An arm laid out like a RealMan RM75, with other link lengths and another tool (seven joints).
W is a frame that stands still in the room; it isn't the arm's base.
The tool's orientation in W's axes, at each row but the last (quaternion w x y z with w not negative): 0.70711, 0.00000, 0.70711, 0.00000; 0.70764, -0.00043, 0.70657, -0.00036; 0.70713, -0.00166, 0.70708, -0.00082; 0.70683, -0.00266, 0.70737, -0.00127; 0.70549, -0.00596, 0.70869, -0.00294; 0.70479, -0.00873, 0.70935, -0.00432; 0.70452, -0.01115, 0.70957, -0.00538; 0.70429, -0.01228, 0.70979, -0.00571; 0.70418, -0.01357, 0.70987, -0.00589
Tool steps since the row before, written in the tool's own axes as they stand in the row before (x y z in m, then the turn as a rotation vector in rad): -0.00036, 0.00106, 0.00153, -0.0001, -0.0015, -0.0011; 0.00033, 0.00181, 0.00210, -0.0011, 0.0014, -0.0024; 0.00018, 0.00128, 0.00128, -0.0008, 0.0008, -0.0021; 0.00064, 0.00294, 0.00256, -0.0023, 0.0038, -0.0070; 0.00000, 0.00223, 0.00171, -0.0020, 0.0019, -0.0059; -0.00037, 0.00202, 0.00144, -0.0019, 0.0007, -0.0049; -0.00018, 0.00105, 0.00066, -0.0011, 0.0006, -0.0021; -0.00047, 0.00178, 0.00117, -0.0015, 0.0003, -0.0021; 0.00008, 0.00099, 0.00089, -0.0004, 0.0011, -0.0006
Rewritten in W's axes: 0.00153, 0.00106, 0.00036, -0.0011, -0.0015, 0.0001; 0.00210, 0.00181, -0.00033, -0.0024, 0.0014, 0.0011; 0.00128, 0.00128, -0.00018, -0.0021, 0.0008, 0.0008; 0.00255, 0.00294, -0.00066, -0.0070, 0.0038, 0.0023; 0.00170, 0.00224, -0.00004, -0.0059, 0.0019, 0.0020; 0.00143, 0.00204, 0.00032, -0.0049, 0.0007, 0.0019; 0.00065, 0.00106, 0.00015, -0.0021, 0.0006, 0.0011; 0.00116, 0.00180, 0.00042, -0.0021, 0.0003, 0.0015; 0.00088, 0.00100, -0.00011, -0.0006, 0.0011, 0.0004
